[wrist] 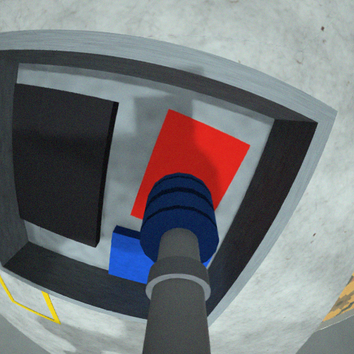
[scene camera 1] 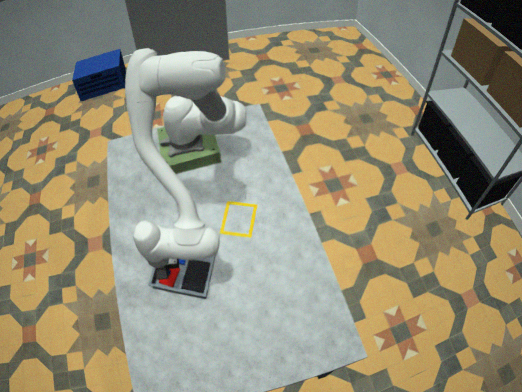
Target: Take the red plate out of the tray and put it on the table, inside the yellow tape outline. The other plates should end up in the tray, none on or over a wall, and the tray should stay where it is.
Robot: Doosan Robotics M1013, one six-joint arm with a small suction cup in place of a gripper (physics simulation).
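Where they show: arm's base, origin of the base link: (scene camera 1: 185, 141).
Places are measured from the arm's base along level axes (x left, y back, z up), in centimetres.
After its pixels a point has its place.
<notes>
The red plate (scene camera 1: 170, 276) {y -69.6, x -11.9, z -6.0 cm} (wrist: 182, 145) lies in the tray (scene camera 1: 179, 291) {y -78.5, x -7.9, z -2.3 cm} (wrist: 175, 52), between the black plate and a side wall. The black plate (scene camera 1: 196, 276) {y -71.1, x -0.8, z -5.9 cm} (wrist: 62, 165) and the blue plate (scene camera 1: 181, 262) {y -63.8, x -6.5, z -5.9 cm} (wrist: 127, 255) also lie in the tray; the suction cup hides much of the blue one in the wrist view. My suction cup (wrist: 180, 182) is open and empty, above the red plate, hiding its near part; the size of the gap is hard to judge. In scene camera 1 the arm hides the cup. The yellow tape outline (scene camera 1: 224, 218) {y -44.4, x 14.3, z -7.1 cm} (wrist: 52, 308) has no plate in it.
The tray stands on the grey table (scene camera 1: 260, 320) {y -93.7, x 21.6, z -7.2 cm}, with its walls around the plates. The green arm base (scene camera 1: 195, 162) {y -13.2, x 4.1, z -2.6 cm} is at the back of the table. A blue crate (scene camera 1: 100, 75) stands on the floor at the back left, and a shelf unit (scene camera 1: 434, 77) at the right.
</notes>
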